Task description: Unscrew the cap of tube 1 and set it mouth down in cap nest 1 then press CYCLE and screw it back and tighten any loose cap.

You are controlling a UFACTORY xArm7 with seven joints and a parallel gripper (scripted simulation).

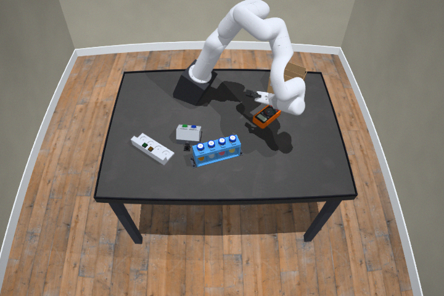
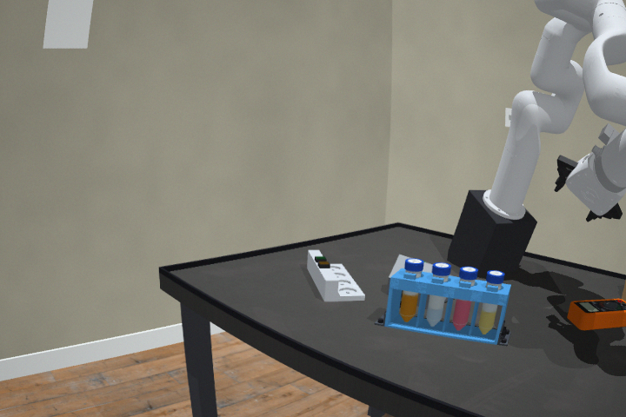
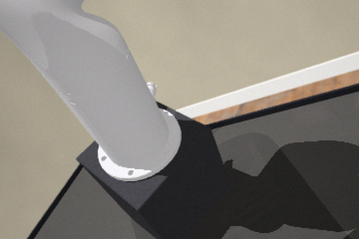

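Right now the cap 1 is 140 mm ahead of my hand, 120 mm to the right of it and 140 mm below it. The rest, counted from my hand: grey key housing 20 mm ahead, 320 mm to the right, 200 mm below.
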